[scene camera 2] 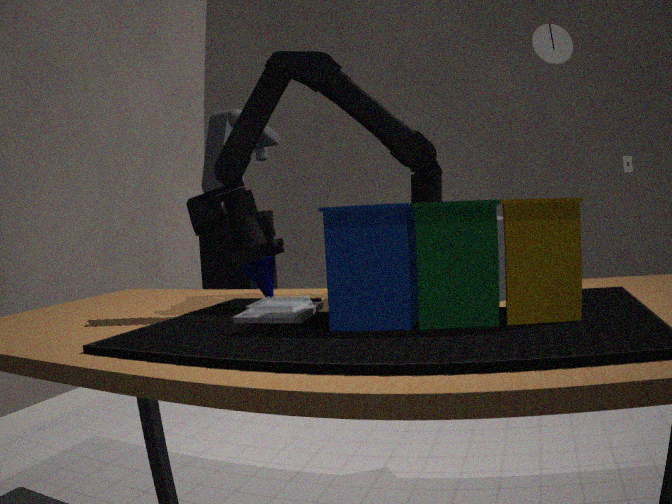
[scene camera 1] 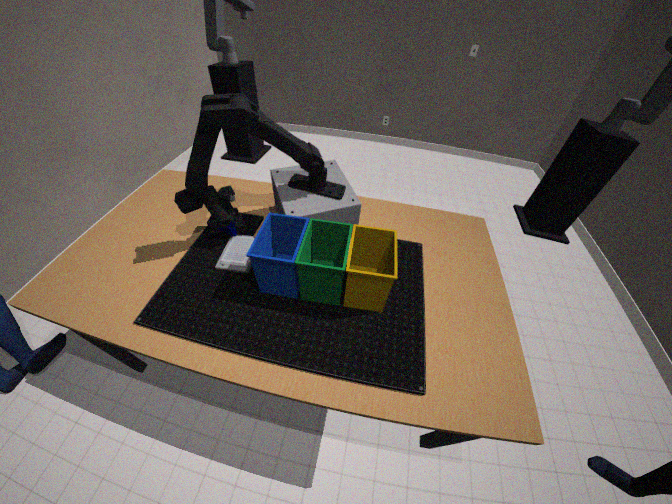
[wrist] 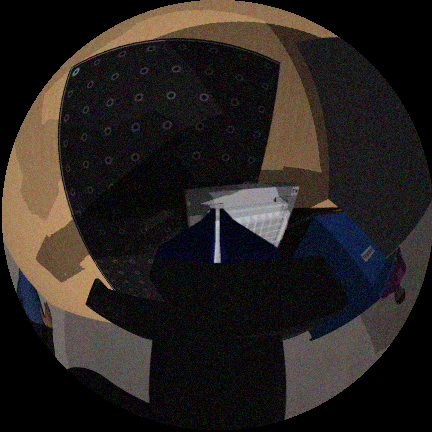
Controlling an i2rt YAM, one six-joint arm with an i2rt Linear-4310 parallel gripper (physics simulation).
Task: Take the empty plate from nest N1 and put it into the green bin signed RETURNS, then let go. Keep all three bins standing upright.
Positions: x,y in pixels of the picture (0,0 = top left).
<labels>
A blue bin shows in scene camera 2, in scene camera 1 and in the wrist view (351,255). A yellow bin shows in scene camera 2 and in scene camera 1. The same spot on the blue bin: (scene camera 2: 371,261) is (scene camera 1: 276,276). The same spot on the yellow bin: (scene camera 2: 543,254) is (scene camera 1: 366,290).
</labels>
